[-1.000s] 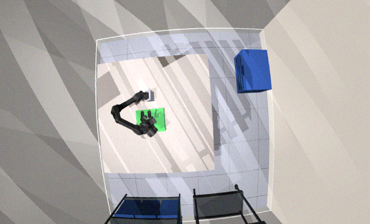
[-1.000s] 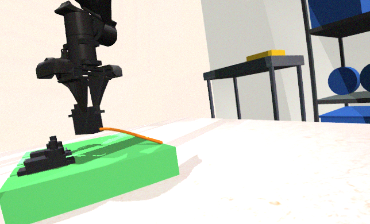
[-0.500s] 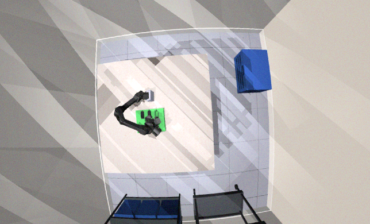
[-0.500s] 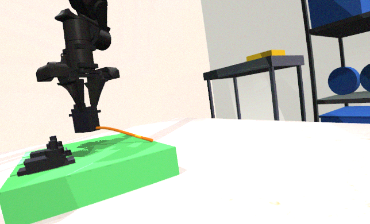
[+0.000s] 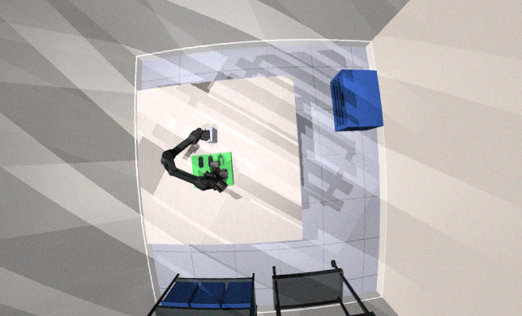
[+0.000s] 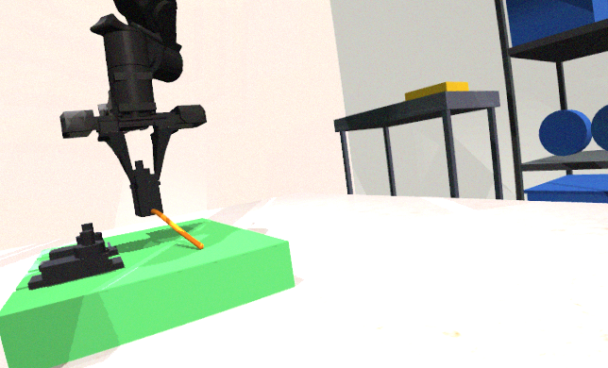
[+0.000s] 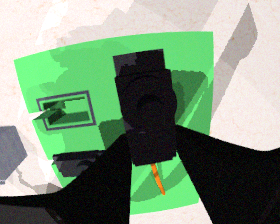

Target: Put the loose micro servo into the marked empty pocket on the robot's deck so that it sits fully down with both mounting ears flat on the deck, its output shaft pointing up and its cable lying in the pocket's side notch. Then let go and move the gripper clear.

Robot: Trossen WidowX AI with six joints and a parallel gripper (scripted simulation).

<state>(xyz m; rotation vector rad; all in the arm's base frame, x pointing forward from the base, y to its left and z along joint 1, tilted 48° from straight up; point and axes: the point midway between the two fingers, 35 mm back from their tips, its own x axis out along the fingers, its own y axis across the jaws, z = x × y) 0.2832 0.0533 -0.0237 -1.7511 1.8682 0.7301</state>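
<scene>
Now: the green deck 10 cm below my gripper tip, 7 cm to the right of it and 1 cm ahead of it.
</scene>
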